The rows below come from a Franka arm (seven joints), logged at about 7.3 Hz.
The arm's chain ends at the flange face. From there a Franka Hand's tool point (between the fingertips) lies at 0.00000 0.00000 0.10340 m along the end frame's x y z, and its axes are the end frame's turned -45 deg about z.
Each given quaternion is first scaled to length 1.
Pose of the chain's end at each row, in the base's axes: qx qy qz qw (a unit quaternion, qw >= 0); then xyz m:
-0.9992, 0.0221, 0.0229, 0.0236, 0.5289, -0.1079, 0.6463
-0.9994, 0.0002, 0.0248, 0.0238, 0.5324, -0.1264, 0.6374
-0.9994, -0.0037, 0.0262, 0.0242, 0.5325, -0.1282, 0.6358
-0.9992, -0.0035, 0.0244, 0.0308, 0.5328, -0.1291, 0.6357
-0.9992, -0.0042, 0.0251, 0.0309, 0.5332, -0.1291, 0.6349
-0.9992, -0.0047, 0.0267, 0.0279, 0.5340, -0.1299, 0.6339
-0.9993, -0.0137, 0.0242, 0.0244, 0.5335, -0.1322, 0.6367
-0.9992, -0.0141, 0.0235, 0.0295, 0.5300, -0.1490, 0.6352
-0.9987, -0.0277, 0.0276, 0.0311, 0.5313, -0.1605, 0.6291
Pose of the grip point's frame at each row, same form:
-0.9316, -0.3620, 0.0121, 0.0306, 0.5243, -0.1029, 0.5431
-0.9234, -0.3823, 0.0138, 0.0315, 0.5273, -0.1215, 0.5342
-0.9219, -0.3859, 0.0149, 0.0324, 0.5271, -0.1232, 0.5327
-0.9218, -0.3856, 0.0108, 0.0378, 0.5277, -0.1228, 0.5326
-0.9215, -0.3863, 0.0114, 0.0382, 0.5280, -0.1227, 0.5318
-0.9214, -0.3867, 0.0140, 0.0360, 0.5285, -0.1242, 0.5308
-0.9180, -0.3951, 0.0130, 0.0318, 0.5284, -0.1272, 0.5335
-0.9177, -0.3954, 0.0104, 0.0362, 0.5251, -0.1430, 0.5321
-0.9121, -0.4078, 0.0136, 0.0393, 0.5254, -0.1542, 0.5261

